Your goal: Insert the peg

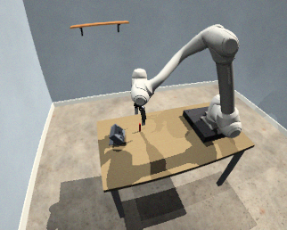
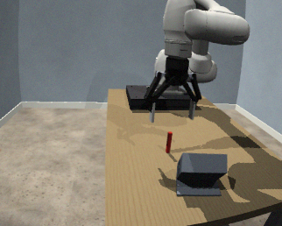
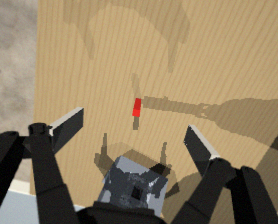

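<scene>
Right now my hand is 100 mm above the red peg.
</scene>
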